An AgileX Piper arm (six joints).
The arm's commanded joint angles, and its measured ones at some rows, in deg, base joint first. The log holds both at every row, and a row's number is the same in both.
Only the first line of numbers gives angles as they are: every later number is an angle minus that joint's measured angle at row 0.
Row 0, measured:
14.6, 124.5, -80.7, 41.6, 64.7, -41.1
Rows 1 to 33, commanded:
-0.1, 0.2, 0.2, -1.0, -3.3, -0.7
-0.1, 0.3, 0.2, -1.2, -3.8, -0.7
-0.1, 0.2, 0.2, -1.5, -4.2, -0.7
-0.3, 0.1, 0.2, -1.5, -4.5, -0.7
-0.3, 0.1, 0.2, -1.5, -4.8, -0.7
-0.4, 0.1, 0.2, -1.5, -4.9, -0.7
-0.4, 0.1, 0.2, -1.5, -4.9, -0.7
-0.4, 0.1, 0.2, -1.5, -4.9, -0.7
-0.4, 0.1, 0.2, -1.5, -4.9, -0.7
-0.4, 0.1, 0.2, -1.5, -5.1, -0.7
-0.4, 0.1, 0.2, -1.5, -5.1, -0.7
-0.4, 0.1, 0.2, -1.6, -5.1, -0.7
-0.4, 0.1, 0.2, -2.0, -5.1, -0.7
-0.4, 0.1, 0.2, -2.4, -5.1, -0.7
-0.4, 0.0, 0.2, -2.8, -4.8, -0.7
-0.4, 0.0, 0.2, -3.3, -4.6, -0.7
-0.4, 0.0, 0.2, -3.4, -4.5, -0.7
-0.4, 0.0, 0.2, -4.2, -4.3, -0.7
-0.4, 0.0, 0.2, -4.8, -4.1, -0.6
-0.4, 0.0, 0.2, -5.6, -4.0, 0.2
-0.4, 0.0, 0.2, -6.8, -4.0, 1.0
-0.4, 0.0, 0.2, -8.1, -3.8, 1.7
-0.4, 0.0, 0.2, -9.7, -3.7, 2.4
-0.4, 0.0, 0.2, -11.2, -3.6, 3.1
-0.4, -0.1, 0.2, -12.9, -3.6, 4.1
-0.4, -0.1, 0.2, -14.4, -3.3, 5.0
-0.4, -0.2, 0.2, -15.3, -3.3, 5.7
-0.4, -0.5, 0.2, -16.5, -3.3, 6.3
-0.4, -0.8, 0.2, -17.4, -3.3, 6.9
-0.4, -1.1, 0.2, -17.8, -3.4, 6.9
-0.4, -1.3, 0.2, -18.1, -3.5, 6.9
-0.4, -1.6, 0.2, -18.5, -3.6, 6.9
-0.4, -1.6, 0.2, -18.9, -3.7, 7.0
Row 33, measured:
-0.1, -1.4, -0.2, -12.5, -2.7, 6.3
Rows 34 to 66, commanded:
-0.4, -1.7, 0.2, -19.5, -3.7, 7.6
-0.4, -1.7, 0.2, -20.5, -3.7, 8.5
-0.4, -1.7, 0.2, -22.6, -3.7, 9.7
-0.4, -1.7, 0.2, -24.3, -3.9, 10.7
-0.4, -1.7, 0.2, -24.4, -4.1, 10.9
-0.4, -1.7, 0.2, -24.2, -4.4, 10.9
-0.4, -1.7, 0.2, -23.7, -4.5, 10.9
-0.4, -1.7, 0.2, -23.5, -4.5, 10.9
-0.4, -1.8, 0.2, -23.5, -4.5, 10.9
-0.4, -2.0, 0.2, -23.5, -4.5, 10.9
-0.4, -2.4, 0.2, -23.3, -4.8, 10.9
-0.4, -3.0, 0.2, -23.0, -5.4, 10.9
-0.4, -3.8, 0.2, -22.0, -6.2, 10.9
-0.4, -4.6, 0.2, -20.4, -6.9, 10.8
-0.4, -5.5, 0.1, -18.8, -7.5, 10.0
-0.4, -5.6, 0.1, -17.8, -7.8, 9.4
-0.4, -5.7, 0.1, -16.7, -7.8, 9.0
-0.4, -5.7, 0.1, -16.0, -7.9, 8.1
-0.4, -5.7, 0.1, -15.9, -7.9, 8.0
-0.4, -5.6, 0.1, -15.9, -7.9, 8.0
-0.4, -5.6, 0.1, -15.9, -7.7, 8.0
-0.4, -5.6, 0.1, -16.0, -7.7, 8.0
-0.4, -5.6, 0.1, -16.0, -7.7, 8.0
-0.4, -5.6, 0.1, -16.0, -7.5, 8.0
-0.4, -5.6, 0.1, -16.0, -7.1, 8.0
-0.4, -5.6, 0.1, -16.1, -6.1, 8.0
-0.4, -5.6, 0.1, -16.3, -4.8, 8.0
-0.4, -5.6, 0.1, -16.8, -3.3, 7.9
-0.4, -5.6, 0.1, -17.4, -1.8, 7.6
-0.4, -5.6, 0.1, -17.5, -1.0, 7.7
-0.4, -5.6, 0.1, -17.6, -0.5, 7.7
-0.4, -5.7, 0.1, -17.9, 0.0, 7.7
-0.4, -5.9, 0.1, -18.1, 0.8, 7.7
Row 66, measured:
-0.2, -5.1, -0.1, -16.9, -2.1, 8.6
